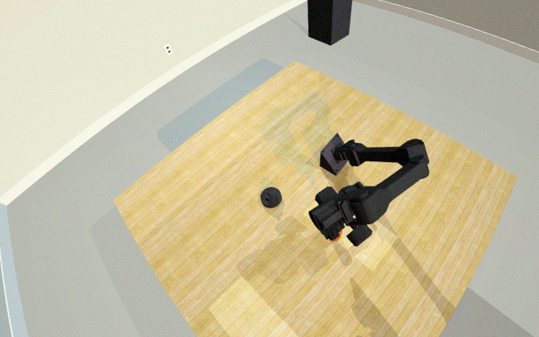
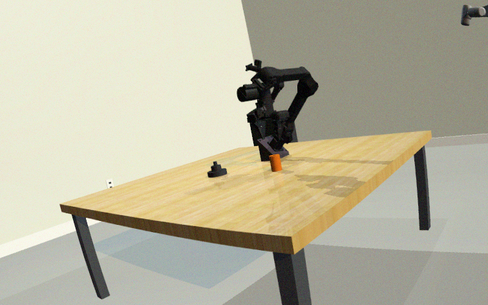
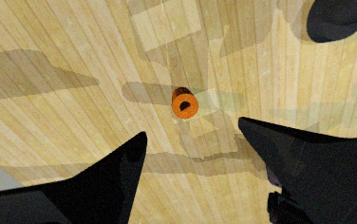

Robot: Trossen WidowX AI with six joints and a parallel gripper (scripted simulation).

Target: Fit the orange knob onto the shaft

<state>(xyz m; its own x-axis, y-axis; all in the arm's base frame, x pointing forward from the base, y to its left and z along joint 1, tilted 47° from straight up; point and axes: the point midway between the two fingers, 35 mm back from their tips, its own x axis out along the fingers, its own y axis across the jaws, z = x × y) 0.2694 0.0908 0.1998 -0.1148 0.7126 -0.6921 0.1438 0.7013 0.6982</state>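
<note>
My gripper tip is 9 cm above the orange knob. Also, from my gripper tip: dark round pedestal 28 cm to the right, 9 cm below, 6 cm ahead.
</note>
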